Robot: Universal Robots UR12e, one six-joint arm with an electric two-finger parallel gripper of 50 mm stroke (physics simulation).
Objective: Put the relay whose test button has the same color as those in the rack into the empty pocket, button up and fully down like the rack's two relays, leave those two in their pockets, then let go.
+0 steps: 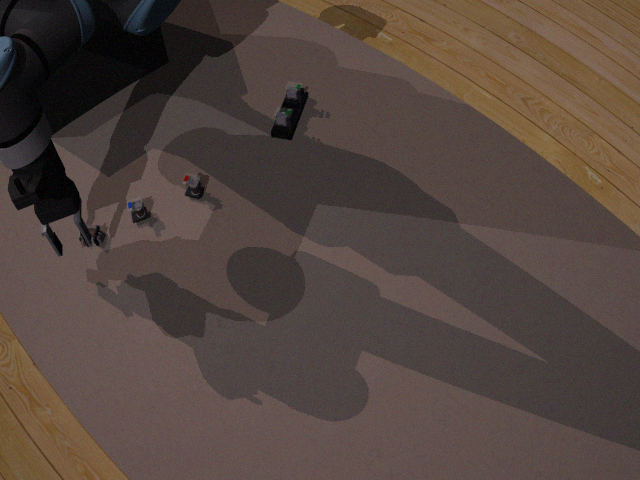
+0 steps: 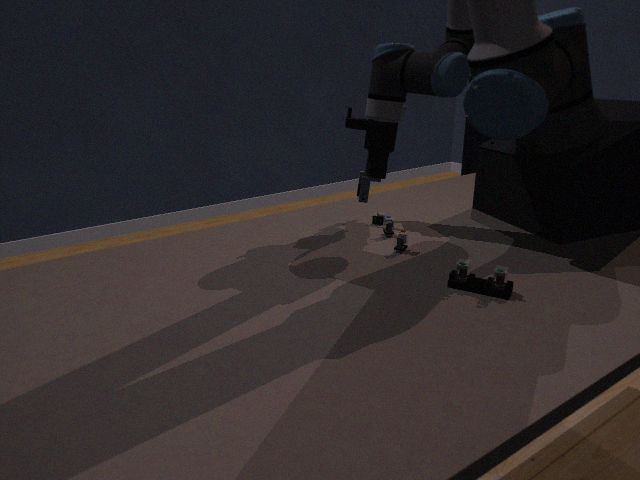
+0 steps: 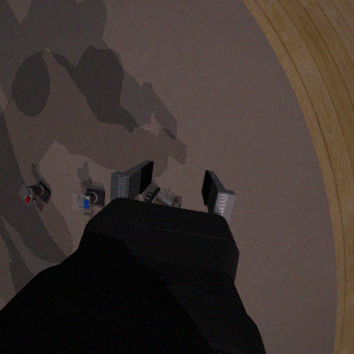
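Observation:
A black rack holds two upright clear relays with green buttons, one at one end and one at the other; the middle pocket between them is empty. A relay with a blue button and one with a red button stand upright on the mat. A third loose relay lies on its side; its button colour does not show. My gripper is open, empty and above the mat near it.
The robot's dark pedestal stands behind the loose relays and the rack. The brown mat ends at a wooden floor. Shadows of the arm lie across the mat. A wall rises behind the floor.

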